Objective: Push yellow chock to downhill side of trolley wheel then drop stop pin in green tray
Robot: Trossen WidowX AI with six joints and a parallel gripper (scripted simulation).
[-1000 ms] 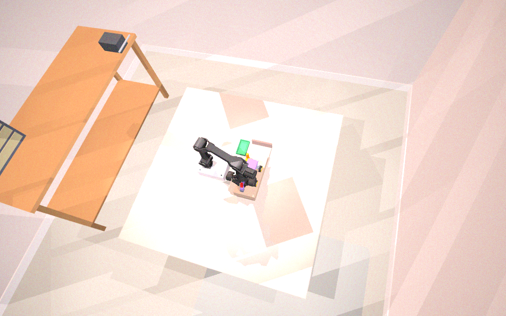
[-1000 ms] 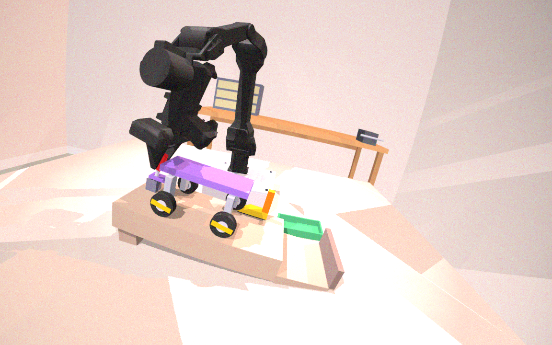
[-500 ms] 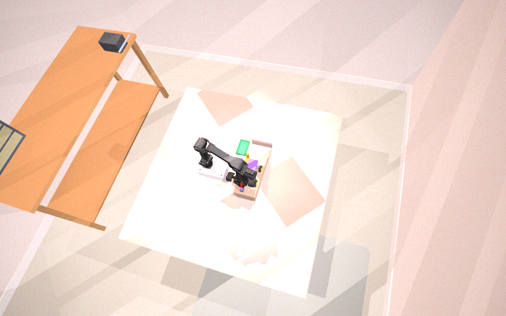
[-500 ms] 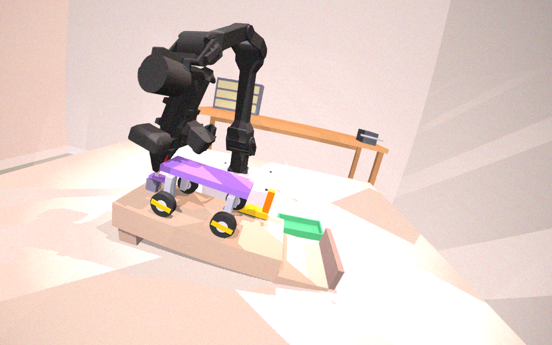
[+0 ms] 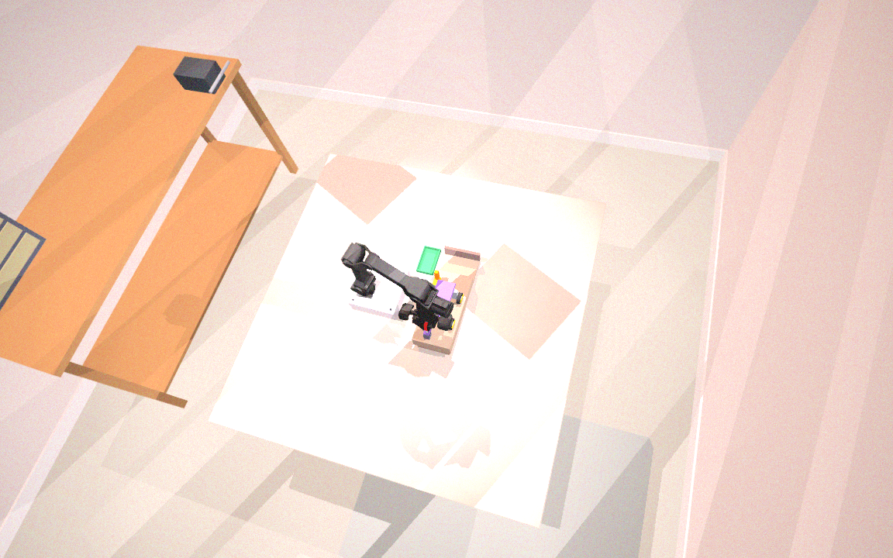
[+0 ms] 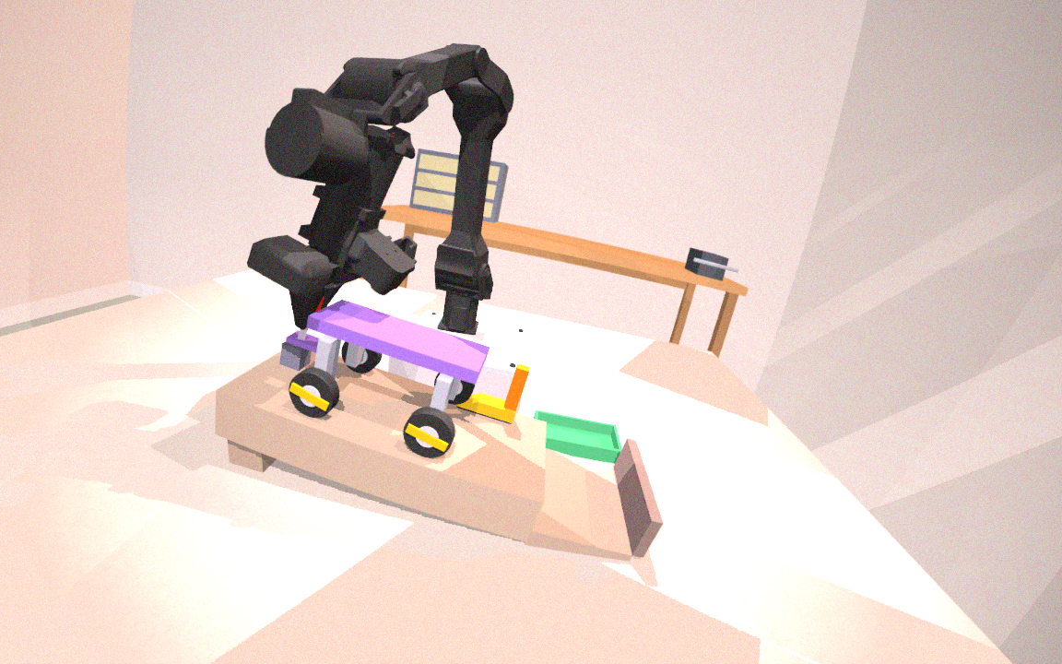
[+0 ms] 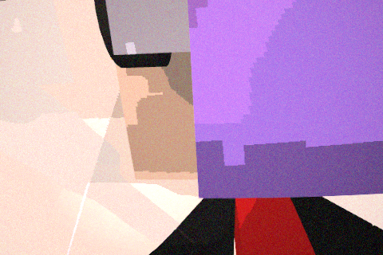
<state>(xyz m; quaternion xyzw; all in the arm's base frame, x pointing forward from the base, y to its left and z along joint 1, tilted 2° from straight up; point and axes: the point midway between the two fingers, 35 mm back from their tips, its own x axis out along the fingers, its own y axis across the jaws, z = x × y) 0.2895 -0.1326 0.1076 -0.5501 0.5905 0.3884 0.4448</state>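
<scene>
Right now my gripper tip is 2 cm past the yellow chock, 21 cm to the right of it and 5 cm above it. Round my gripper tip: tan ramp: 3 cm ahead, 11 cm to the left, 9 cm below; trolley: 3 cm ahead, 11 cm to the left, 2 cm below; red-headed stop pin: right at my gripper tip.
</scene>
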